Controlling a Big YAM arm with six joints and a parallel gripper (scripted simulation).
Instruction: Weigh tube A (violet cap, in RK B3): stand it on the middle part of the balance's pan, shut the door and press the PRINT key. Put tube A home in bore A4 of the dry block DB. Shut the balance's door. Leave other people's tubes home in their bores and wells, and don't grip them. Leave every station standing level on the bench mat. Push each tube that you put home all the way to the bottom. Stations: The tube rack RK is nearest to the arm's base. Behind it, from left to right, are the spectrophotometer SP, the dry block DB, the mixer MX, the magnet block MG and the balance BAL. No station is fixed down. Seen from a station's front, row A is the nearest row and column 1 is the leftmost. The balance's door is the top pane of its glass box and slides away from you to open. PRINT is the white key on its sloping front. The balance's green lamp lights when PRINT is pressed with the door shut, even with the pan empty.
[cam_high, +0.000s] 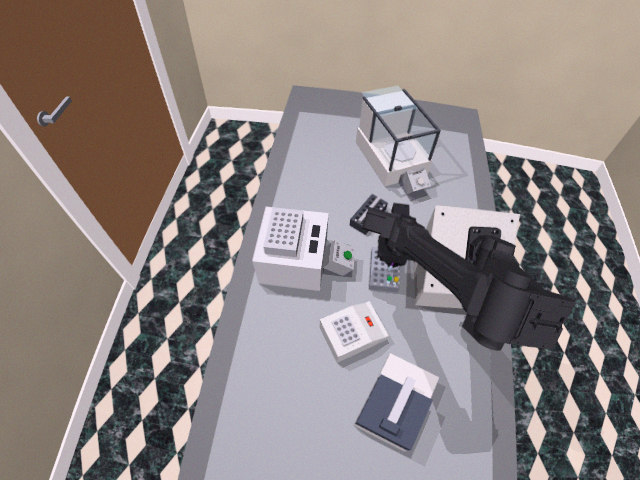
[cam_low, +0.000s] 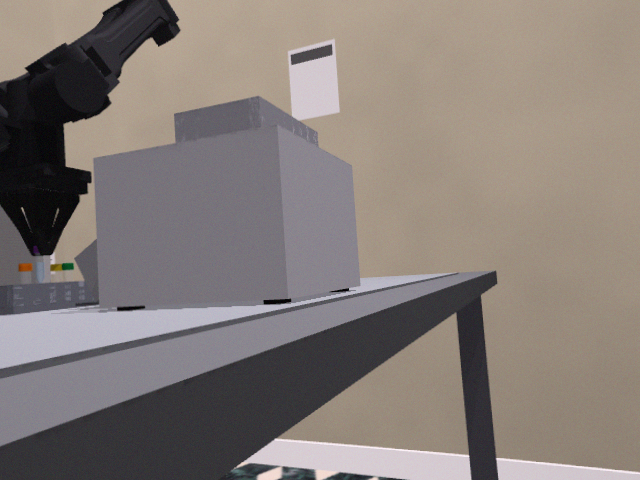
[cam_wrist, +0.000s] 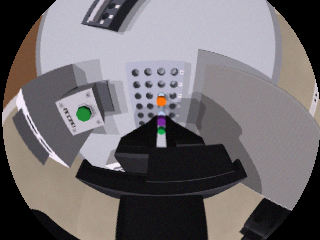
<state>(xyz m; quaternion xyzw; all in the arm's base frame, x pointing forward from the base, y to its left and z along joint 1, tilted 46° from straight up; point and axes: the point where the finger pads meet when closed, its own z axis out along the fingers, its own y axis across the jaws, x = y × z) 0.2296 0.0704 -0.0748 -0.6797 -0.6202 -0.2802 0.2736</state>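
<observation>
My gripper is now 50 mm above the tube rack RK, 10 mm to the left of it and 10 mm short of it. The rest, counted from my hand: dry block DB (190 mm to the left, 100 mm ahead, 40 mm below); then black magnet block MG (210 mm to the right, 50 mm below, 50 mm ahead); then white PRINT key (320 mm to the right, 120 mm behind).
</observation>
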